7 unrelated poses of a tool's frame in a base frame.
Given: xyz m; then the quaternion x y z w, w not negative.
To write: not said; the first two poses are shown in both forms.
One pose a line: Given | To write
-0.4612 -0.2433 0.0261 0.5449 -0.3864 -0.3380 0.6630 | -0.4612 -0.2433 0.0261 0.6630 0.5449 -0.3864 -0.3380
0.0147 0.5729 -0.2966 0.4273 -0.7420 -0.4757 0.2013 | 0.0147 0.5729 -0.2966 0.2013 0.4273 -0.7420 -0.4757
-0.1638 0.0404 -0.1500 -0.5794 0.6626 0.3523 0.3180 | -0.1638 0.0404 -0.1500 0.3180 -0.5794 0.6626 0.3523
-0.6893 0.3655 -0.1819 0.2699 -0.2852 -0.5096 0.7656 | -0.6893 0.3655 -0.1819 0.7656 0.2699 -0.2852 -0.5096
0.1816 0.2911 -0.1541 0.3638 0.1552 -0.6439 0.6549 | 0.1816 0.2911 -0.1541 0.6549 0.3638 0.1552 -0.6439
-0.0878 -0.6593 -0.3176 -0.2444 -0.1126 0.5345 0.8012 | -0.0878 -0.6593 -0.3176 0.8012 -0.2444 -0.1126 0.5345
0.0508 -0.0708 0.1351 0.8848 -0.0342 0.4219 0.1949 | 0.0508 -0.0708 0.1351 0.1949 0.8848 -0.0342 0.4219
